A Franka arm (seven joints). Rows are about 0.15 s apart.
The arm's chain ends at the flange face. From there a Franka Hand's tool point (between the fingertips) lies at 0.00 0.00 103.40 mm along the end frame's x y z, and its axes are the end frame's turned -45 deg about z.
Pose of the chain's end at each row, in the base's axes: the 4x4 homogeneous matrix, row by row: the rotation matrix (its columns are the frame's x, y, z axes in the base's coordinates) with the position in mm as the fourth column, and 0 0 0 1 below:
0.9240 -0.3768 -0.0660 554.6; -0.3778 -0.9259 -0.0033 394.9; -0.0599 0.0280 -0.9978 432.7; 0 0 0 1
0.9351 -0.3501 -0.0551 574.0; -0.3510 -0.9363 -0.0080 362.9; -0.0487 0.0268 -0.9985 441.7; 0 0 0 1
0.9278 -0.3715 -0.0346 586.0; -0.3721 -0.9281 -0.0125 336.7; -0.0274 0.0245 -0.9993 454.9; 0 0 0 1
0.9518 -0.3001 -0.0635 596.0; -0.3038 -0.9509 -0.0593 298.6; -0.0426 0.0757 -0.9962 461.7; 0 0 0 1
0.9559 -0.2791 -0.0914 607.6; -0.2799 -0.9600 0.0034 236.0; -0.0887 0.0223 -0.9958 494.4; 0 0 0 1
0.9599 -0.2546 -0.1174 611.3; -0.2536 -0.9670 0.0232 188.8; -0.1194 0.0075 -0.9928 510.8; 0 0 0 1
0.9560 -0.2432 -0.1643 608.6; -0.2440 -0.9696 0.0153 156.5; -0.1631 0.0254 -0.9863 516.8; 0 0 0 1
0.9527 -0.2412 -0.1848 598.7; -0.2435 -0.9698 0.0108 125.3; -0.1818 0.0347 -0.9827 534.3; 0 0 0 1
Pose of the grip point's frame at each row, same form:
0.9198 0.3869 -0.0660 547.8; 0.3876 -0.9219 -0.0033 394.6; -0.0622 -0.0226 -0.9978 329.5; 0 0 0 1
0.9088 0.4137 -0.0551 568.3; 0.4139 -0.9103 -0.0080 362.1; -0.0534 -0.0155 -0.9985 338.5; 0 0 0 1
0.9187 0.3934 -0.0346 582.4; 0.3932 -0.9194 -0.0125 335.4; -0.0367 -0.0021 -0.9993 351.6; 0 0 0 1
0.8852 0.4608 -0.0635 589.4; 0.4576 -0.8872 -0.0593 292.5; -0.0837 0.0234 -0.9962 358.7; 0 0 0 1
0.8733 0.4786 -0.0914 598.1; 0.4809 -0.8767 0.0034 236.4; -0.0785 -0.0470 -0.9958 391.4; 0 0 0 1
0.8588 0.4987 -0.1174 599.2; 0.5044 -0.8631 0.0232 191.2; -0.0897 -0.0791 -0.9928 408.1; 0 0 0 1
0.8480 0.5040 -0.1643 591.6; 0.5131 -0.8581 0.0153 158.1; -0.1333 -0.0974 -0.9863 414.8; 0 0 0 1
0.8442 0.5031 -0.1848 579.6; 0.5136 -0.8579 0.0108 126.4; -0.1531 -0.1040 -0.9827 432.7; 0 0 0 1

